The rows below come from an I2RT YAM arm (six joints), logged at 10 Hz.
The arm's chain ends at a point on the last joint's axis. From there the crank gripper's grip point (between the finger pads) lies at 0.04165 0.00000 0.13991 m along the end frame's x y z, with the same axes.
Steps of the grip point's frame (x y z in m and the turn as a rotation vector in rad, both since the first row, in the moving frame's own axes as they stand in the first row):
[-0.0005 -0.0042 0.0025 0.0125 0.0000 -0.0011]
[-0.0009 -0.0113 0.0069 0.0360 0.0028 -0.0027]
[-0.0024 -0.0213 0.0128 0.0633 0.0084 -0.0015]
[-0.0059 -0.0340 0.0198 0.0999 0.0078 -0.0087]
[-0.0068 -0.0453 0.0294 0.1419 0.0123 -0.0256]
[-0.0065 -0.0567 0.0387 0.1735 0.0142 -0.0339]
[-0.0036 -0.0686 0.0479 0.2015 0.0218 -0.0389]
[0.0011 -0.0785 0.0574 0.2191 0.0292 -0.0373]
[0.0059 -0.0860 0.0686 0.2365 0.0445 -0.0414]
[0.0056 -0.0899 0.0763 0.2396 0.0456 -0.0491]
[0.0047 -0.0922 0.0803 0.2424 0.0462 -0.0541]
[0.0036 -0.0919 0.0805 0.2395 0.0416 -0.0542]
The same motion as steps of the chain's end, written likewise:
[-0.0005 -0.0024 0.0025 0.0125 0.0000 -0.0011]
[-0.0013 -0.0062 0.0071 0.0360 0.0028 -0.0027]
[-0.0036 -0.0124 0.0134 0.0633 0.0084 -0.0015]
[-0.0069 -0.0197 0.0208 0.0999 0.0078 -0.0087]
[-0.0082 -0.0245 0.0314 0.1419 0.0123 -0.0256]
[-0.0080 -0.0312 0.0415 0.1735 0.0142 -0.0339]
[-0.0060 -0.0390 0.0518 0.2015 0.0218 -0.0389]
[-0.0023 -0.0466 0.0622 0.2191 0.0292 -0.0373]
[0.0005 -0.0516 0.0747 0.2365 0.0445 -0.0414]
[0.0002 -0.0548 0.0826 0.2396 0.0456 -0.0491]
[-0.0007 -0.0565 0.0867 0.2424 0.0462 -0.0541]
[-0.0012 -0.0566 0.0866 0.2395 0.0416 -0.0542]

